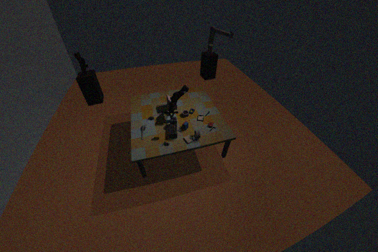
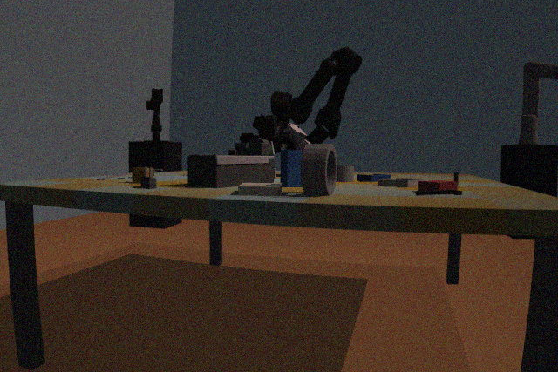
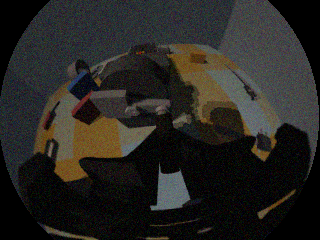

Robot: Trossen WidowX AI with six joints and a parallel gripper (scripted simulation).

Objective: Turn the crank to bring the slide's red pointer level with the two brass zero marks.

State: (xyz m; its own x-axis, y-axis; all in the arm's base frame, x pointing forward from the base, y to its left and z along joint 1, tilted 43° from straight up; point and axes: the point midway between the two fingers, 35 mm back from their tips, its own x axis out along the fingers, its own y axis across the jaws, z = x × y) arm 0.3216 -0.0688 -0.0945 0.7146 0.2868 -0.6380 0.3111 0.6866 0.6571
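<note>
The dark crank handle lies 20 mm behind my gripper tip, 20 mm above it and 10 mm to the left of it. Also, from my gripper tip: blue block: 180 mm ahead, 140 mm to the left, 10 mm below; then red pointer: 170 mm ahead, 20 mm to the right, 20 mm above; then yellow block: 260 mm to the right, 220 mm ahead, 40 mm below.
</note>
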